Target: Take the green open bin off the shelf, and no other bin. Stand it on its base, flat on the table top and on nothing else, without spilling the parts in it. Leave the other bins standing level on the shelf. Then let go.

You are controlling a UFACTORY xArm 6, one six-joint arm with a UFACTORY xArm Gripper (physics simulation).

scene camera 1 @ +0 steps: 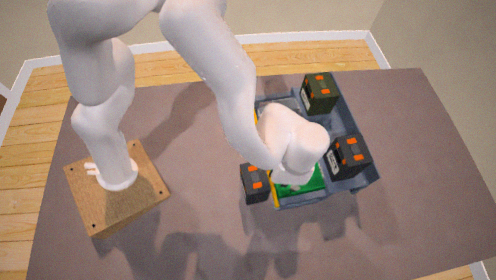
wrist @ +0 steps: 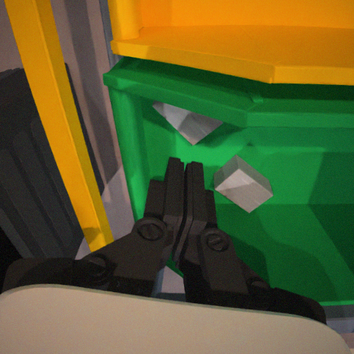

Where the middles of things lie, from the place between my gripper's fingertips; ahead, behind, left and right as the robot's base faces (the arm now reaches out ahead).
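Labels:
Positions counted from my hand: green open bin [wrist: 289, 133], 1 cm to the left and 5 cm ahead; yellow bin [wrist: 302, 49], 5 cm ahead and 12 cm to the left.

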